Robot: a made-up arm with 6 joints.
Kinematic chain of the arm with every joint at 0, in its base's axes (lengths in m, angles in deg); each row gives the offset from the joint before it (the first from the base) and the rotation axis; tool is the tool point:
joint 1: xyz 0 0 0.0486 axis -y
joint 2: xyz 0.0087 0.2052 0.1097 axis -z
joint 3: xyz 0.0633 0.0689 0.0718 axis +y
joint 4: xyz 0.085 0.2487 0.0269 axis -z
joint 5: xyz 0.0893 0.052 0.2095 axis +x
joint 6: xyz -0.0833 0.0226 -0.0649 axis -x
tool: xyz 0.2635 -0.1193 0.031
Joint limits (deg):
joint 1: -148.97..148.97
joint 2: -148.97..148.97
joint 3: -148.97..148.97
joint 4: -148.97..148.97
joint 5: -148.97..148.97
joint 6: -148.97..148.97
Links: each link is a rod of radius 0.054 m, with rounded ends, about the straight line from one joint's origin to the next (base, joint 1, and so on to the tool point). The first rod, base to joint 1, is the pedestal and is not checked.
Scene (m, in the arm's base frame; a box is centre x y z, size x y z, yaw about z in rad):
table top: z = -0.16
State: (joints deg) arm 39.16 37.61 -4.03 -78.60 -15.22 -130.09
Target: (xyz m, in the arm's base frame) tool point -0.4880 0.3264 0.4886
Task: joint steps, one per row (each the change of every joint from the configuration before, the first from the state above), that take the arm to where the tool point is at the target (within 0.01 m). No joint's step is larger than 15 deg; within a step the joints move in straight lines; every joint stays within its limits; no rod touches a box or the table.
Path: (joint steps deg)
1: 12.79 4.10 -1.03 0.60 -1.48 0.95
2: 12.78 4.10 -1.04 0.61 -1.49 0.95
3: 12.79 4.10 -1.03 0.60 -1.48 0.95
4: 12.79 4.09 -1.04 0.61 -1.49 0.95
5: 12.78 4.10 -1.03 0.60 -1.48 0.95
6: 12.79 4.10 -1.04 0.61 -1.49 0.95

